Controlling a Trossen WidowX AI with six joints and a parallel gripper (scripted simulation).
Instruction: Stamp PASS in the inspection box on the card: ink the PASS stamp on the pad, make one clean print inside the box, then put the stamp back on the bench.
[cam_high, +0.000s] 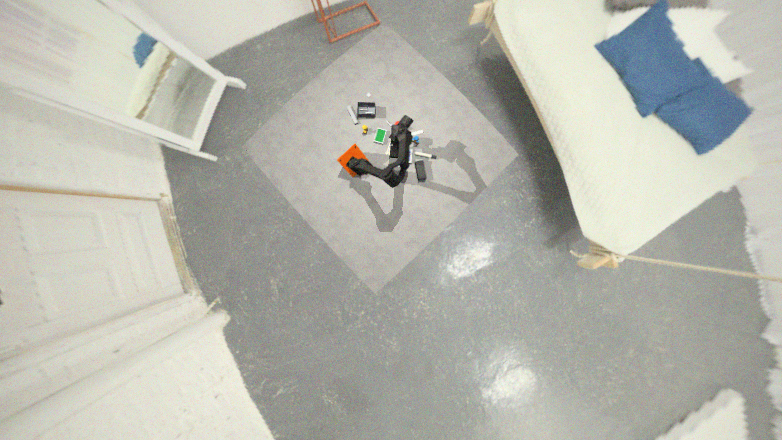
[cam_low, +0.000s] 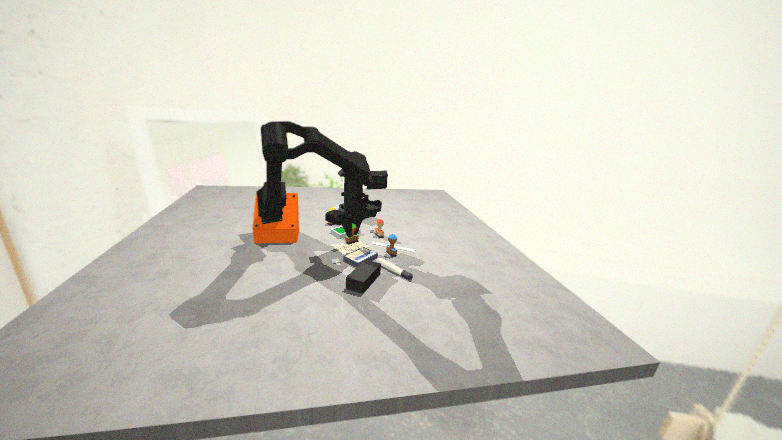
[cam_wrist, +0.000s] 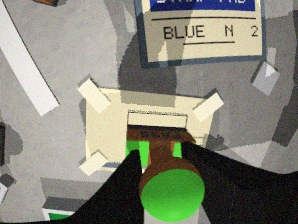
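Now: the cream card 4 cm below my gripper tip and 1 cm to the left of it. Round my gripper tip: blue-labelled pad box 9 cm to the right, 3 cm below, 1 cm ahead; then blue-knobbed stamp 11 cm ahead, 7 cm to the right, 2 cm below; then green ink pad 12 cm to the left, 4 cm below.
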